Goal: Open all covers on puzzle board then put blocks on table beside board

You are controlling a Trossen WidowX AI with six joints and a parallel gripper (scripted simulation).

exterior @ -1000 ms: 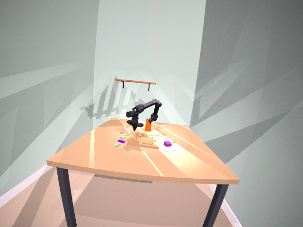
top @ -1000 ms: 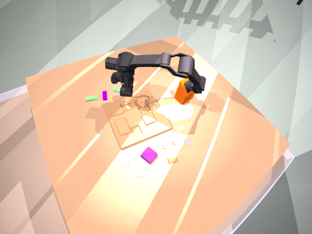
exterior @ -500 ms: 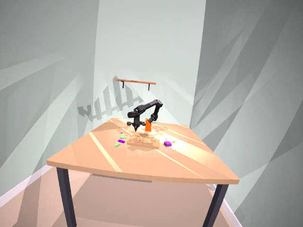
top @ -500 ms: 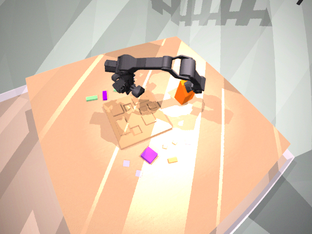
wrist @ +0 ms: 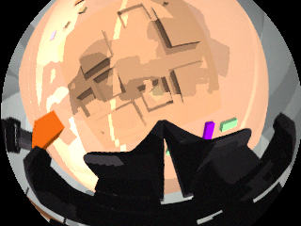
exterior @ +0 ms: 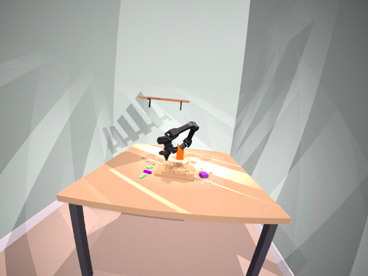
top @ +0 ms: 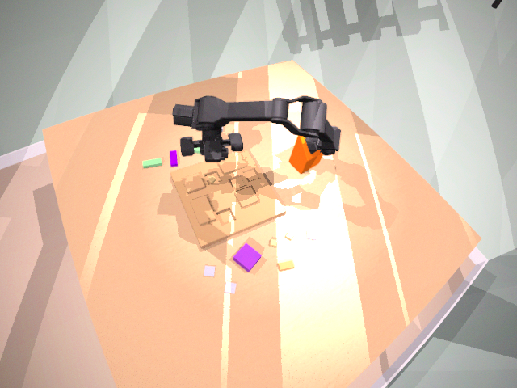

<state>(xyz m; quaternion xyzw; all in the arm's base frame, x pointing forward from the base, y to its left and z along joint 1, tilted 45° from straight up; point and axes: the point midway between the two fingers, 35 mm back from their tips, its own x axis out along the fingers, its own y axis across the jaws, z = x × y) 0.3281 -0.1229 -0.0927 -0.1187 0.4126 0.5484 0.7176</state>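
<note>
My gripper tip is 1 cm short of the tan puzzle board, 7 cm to the right of it and 6 cm above it. The rest, counted from my gripper tip: orange block: 2 cm ahead, 40 cm to the left, 8 cm below; then purple block: 7 cm ahead, 15 cm to the right, 8 cm below; then mint-green block: 14 cm ahead, 17 cm to the right, 8 cm below.
</note>
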